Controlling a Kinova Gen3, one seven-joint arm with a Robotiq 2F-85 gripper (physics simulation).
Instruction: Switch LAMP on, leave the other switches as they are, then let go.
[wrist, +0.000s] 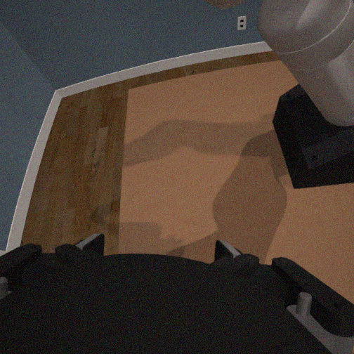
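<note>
My gripper (159, 250) shows along the bottom of the wrist view. Its two fingertips stand wide apart, with nothing between them, so it is open. The switch named LAMP and the other switches do not show in this view, so I cannot tell how they are set or where the gripper is relative to them.
My arm's pale links (312, 50) and a black base block (310, 135) are at the upper right. An orange-brown surface (170, 200) bears the arm's shadow. Wooden floor (75, 175) lies to its left, and blue-grey walls (125, 40) with a white skirting board stand behind.
</note>
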